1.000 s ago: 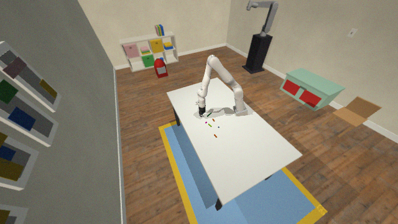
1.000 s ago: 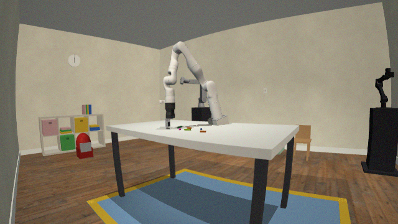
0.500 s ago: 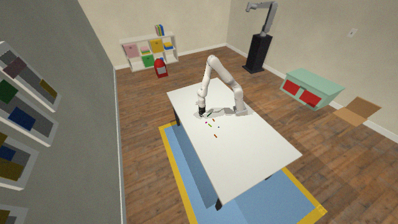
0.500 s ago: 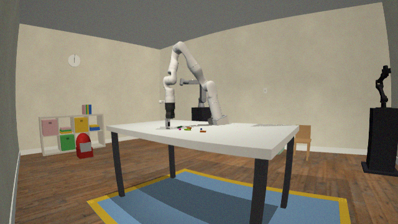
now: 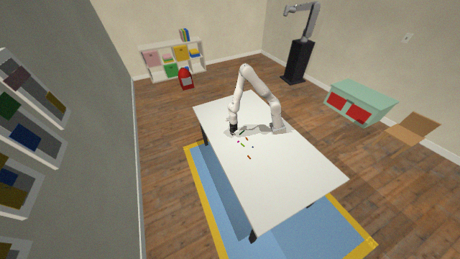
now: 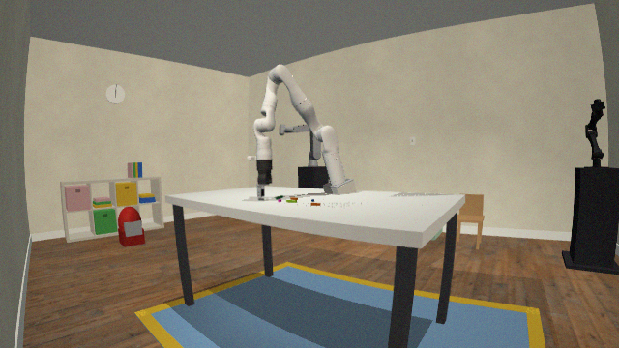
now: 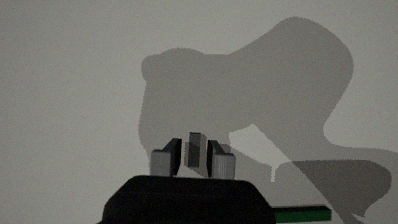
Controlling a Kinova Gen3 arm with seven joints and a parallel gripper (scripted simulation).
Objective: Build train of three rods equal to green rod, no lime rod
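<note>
Right now my hand is 30 mm above the grey rod. From my hand the other things lie so: green rod (110 mm behind, 20 mm to the left, 30 mm below); lime rod (50 mm behind, 170 mm to the left, 30 mm below); magenta rod (20 mm behind, 120 mm to the left, 30 mm below).
</note>
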